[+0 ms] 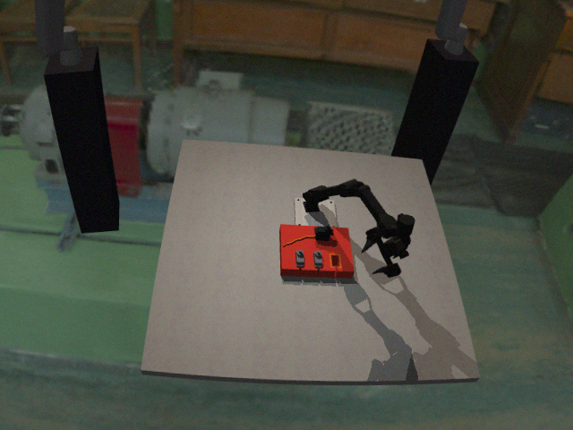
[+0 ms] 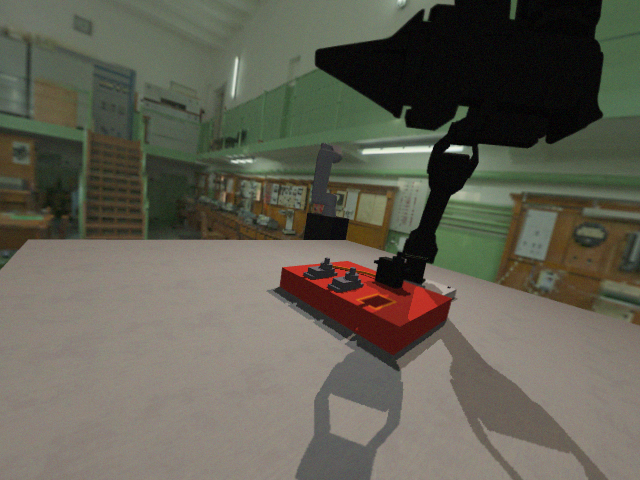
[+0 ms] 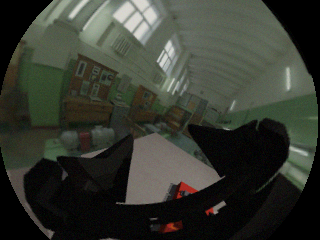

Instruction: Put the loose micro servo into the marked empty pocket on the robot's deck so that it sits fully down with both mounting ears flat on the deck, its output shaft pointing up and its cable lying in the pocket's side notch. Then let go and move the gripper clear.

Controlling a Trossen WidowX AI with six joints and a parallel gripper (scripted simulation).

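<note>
My gripper tip is now 360 mm past the red deck, 320 mm above it and 50 mm to the left of it.
</note>
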